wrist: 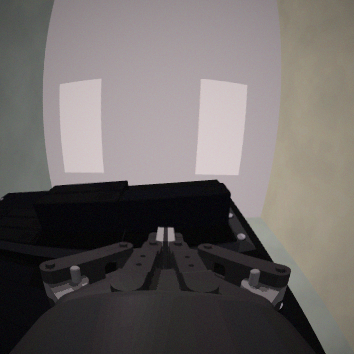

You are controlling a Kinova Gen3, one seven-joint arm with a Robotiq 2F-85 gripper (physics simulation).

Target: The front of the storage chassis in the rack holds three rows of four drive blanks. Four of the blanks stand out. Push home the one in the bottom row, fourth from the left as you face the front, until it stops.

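Frame: origin at the arm's base, x back, y right, z up, level; metres.
Seen in the pictures: gripper, fingertip midpoint: point(165, 237).
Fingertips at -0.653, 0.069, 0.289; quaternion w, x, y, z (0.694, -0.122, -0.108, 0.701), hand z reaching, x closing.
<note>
Pixels of each thing's top centre, then the offset from my fingertips to it, as dx, dy, dz. "spot": a spot on its surface instead.
- black block at a spot on its surface: point(180, 205) spot: +0.019, +0.015, +0.024
- dark side edge with bright screws, surface spot: point(241, 236) spot: -0.015, +0.081, +0.014
The black storage chassis point(20, 280) spans the lower part of the wrist view, very dark, so its rows and the single blanks are hard to tell apart. A black block point(180, 205), which looks like part of the blanks' front, stands out just beyond the fingertips. A lower step of it continues to the left. My gripper point(165, 237) is shut and empty, its pale fingertips together in front of the block's dark face. Whether the tips touch it cannot be told. The bottom row's fourth blank cannot be singled out with certainty, and its depth is hidden.
A dark side edge with bright screws point(241, 236) runs down the right of the chassis. Behind is a pale grey ceiling-like surface point(150, 100) with two bright panels point(82, 127) point(221, 127). A greenish wall point(20, 100) is at left and a beige wall point(317, 125) at right.
</note>
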